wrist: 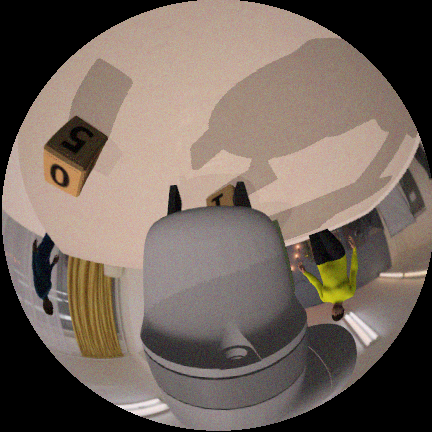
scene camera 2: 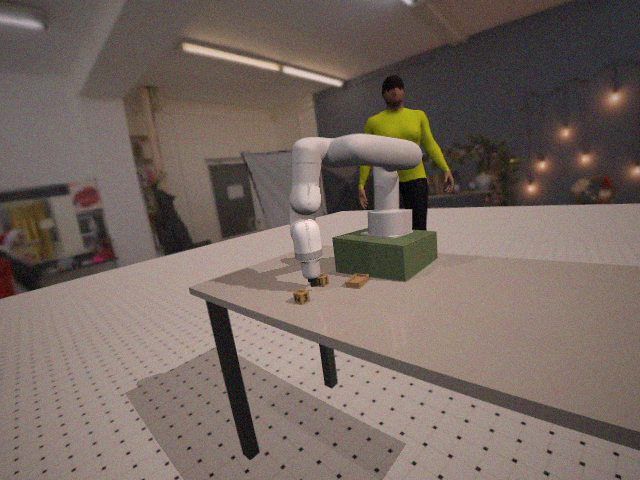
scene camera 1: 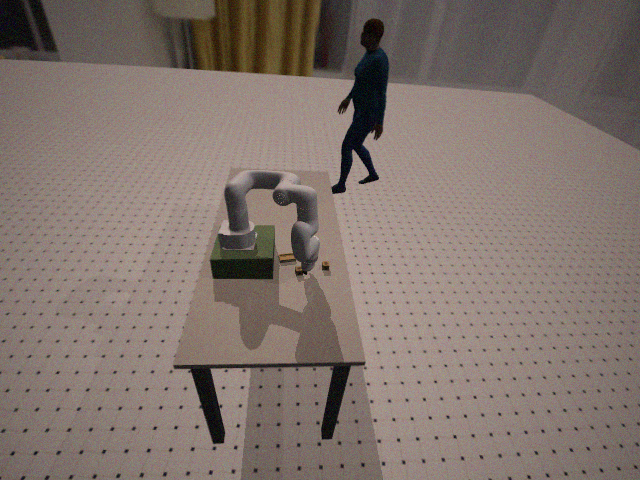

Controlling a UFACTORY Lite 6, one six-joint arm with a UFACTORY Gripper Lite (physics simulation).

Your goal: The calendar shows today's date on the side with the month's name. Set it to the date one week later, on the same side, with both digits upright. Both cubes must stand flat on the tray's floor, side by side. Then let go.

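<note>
One wooden cube (scene camera 1: 325,266) (scene camera 2: 301,296) (wrist: 75,155) stands apart on the table, with a 5 on top and a 0 on a side in the wrist view. Another cube (scene camera 1: 298,270) (scene camera 2: 324,280) (wrist: 218,197) stands by the fingers; the wrist view shows a 1 on its upper face, and the rest is hidden by the gripper. My gripper (scene camera 1: 305,272) (scene camera 2: 313,282) (wrist: 207,192) is open and low over the table, with this cube nearer its right finger in the wrist view. The small wooden tray (scene camera 1: 286,261) (scene camera 2: 353,285) holds no cube. The month's name is not readable.
The arm's green base block (scene camera 1: 242,267) (scene camera 2: 369,257) stands close behind the tray on the table (scene camera 1: 268,341) (scene camera 2: 465,330). One table edge runs beyond the 5-and-0 cube. A person in blue (scene camera 1: 369,87) and a person in yellow (scene camera 2: 395,126) stand off the table.
</note>
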